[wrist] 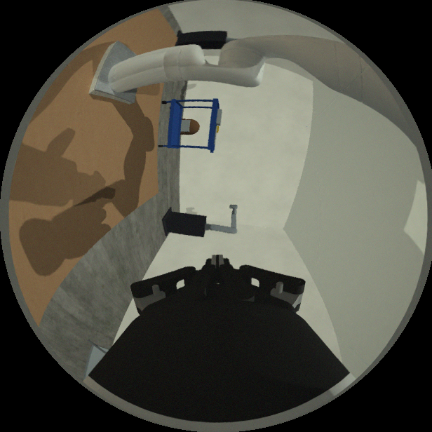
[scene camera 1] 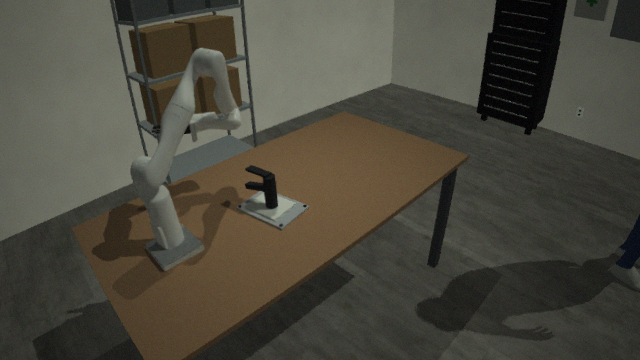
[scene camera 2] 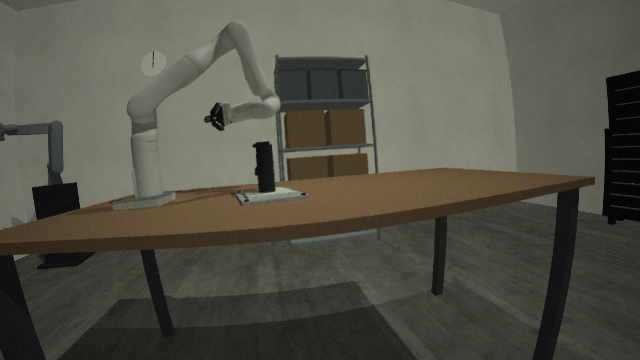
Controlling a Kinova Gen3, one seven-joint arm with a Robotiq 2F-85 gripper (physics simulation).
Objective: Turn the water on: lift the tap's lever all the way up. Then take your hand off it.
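Frame: origin at the arm's base, x ahead, y left, z up, level; millimetres.
Seen in the pictures: gripper, fingertip midpoint: (scene camera 1: 151,130) (scene camera 2: 204,119); arm's base at its link origin: (scene camera 1: 172,239) (scene camera 2: 150,195).
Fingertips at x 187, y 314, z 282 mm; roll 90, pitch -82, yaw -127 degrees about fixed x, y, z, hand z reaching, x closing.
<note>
Pixels of each thing's top centre, then the offset from my fingertips to it. "spot": a spot on its surface instead. Level surfaces: height alone.
- black tap at a spot on its surface: (scene camera 2: 265,167) (scene camera 1: 274,192) spot: 477 mm right, 194 mm ahead, 224 mm down
- pale plate at its top centre: (scene camera 2: 267,192) (scene camera 1: 272,205) 453 mm right, 197 mm ahead, 295 mm down
- shorter spout at its top centre: (scene camera 1: 256,181) 383 mm right, 194 mm ahead, 208 mm down
- wooden table at its surface level: 307 mm down
A black tap (scene camera 1: 270,192) (scene camera 2: 265,167) stands upright on a pale plate (scene camera 1: 285,221) (scene camera 2: 245,200) fixed on the table. Its flat lever (scene camera 1: 258,171) sticks out from the top, above the shorter spout (scene camera 1: 254,186), with a gap between them. The lever's exact angle is hard to tell. My gripper (scene camera 2: 207,119) (wrist: 217,261) is shut and empty, its fingertips together. It is in the air above the tap's height, between the tap and the arm's base, pointing away from the tap and not touching it. In scene camera 1 the arm hides part of it. The tap does not show in the wrist view.
The wooden table (scene camera 1: 350,165) (scene camera 2: 400,192) (wrist: 100,165) carries the arm's base (scene camera 1: 175,252) (scene camera 2: 145,201) (wrist: 102,75). A shelf rack (scene camera 1: 250,90) (scene camera 2: 325,104) with boxes stands behind the table. A blue cart (wrist: 174,125) and another grey arm (scene camera 2: 56,145) (wrist: 233,220) stand farther off.
</note>
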